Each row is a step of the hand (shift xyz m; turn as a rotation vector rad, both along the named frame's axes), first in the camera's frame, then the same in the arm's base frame.
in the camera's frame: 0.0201 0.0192 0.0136 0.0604 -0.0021 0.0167
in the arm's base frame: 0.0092 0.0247 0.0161 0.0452 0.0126 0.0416
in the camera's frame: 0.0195 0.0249 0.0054 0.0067 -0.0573 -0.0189
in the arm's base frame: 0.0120 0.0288 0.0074 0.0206 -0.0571 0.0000
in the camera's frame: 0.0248 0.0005 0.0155 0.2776 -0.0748 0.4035
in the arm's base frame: 0.0143 0.0079 0.0242 0.0601 0.0478 0.4895
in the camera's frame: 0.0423 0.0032 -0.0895 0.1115 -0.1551 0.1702
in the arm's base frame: 0.0790 -0.0030 -0.0597 0.0329 -0.1004 0.2330
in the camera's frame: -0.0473 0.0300 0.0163 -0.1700 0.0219 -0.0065
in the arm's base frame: -0.0521 0.0223 -0.0137 -0.1480 -0.0136 -0.0856
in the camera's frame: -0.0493 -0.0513 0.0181 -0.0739 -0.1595 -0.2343
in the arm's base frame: -0.0466 -0.0564 0.0060 0.0620 -0.2067 -0.1981
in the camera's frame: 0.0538 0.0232 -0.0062 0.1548 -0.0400 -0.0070
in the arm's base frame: 0.0477 0.0321 0.0129 0.1429 -0.0091 0.0715
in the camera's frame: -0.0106 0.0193 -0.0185 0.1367 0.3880 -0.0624
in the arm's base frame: -0.0025 0.0136 -0.0252 0.1101 0.3921 -0.0851
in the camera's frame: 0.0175 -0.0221 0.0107 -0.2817 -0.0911 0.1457
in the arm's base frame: 0.0125 -0.0162 0.0222 -0.3063 -0.1204 0.0237
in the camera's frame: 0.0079 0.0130 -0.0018 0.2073 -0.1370 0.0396
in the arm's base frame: 0.0065 0.0138 -0.0011 0.1766 -0.0850 0.1578
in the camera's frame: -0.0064 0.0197 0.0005 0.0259 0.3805 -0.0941
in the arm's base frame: -0.0078 0.0179 -0.0070 0.0288 0.3578 -0.1595
